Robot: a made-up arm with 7 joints.
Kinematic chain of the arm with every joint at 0, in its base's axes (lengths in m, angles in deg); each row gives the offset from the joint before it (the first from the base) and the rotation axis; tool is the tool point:
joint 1: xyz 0 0 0.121 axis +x
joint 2: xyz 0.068 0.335 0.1 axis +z
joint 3: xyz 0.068 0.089 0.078 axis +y
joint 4: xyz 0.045 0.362 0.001 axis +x
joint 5: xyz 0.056 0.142 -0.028 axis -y
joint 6: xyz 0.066 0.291 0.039 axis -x
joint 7: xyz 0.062 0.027 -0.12 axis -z
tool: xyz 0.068 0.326 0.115
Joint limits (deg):
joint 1: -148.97..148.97
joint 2: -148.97..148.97
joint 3: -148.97..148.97
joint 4: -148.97..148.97
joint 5: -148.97..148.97
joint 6: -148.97..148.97
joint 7: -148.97..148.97
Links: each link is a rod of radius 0.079 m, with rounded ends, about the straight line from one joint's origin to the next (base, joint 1, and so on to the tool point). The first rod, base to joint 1, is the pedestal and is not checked.
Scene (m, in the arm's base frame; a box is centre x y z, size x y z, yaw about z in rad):
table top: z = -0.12
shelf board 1: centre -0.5 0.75 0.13 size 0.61 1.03 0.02 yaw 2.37
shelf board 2: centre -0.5 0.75 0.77 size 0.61 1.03 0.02 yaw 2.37
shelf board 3: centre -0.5 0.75 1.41 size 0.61 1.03 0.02 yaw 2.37
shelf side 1: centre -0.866 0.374 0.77 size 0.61 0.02 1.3 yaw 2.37
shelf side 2: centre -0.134 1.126 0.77 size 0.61 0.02 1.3 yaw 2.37
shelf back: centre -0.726 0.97 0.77 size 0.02 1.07 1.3 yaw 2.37
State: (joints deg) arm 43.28 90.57 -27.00 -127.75 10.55 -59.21 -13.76
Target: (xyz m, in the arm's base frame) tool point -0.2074 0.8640 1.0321
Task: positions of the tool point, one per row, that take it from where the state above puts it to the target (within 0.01 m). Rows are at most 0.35 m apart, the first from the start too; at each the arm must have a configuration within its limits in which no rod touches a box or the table.
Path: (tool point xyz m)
1: -0.1134 0.7507 0.4338
2: 0.0305 0.5806 0.4337
3: 0.0180 0.6640 0.7180
4: 0.0799 0.5844 1.0321
5: -0.0598 0.7393 1.0472
6: -0.2074 0.8640 1.0321

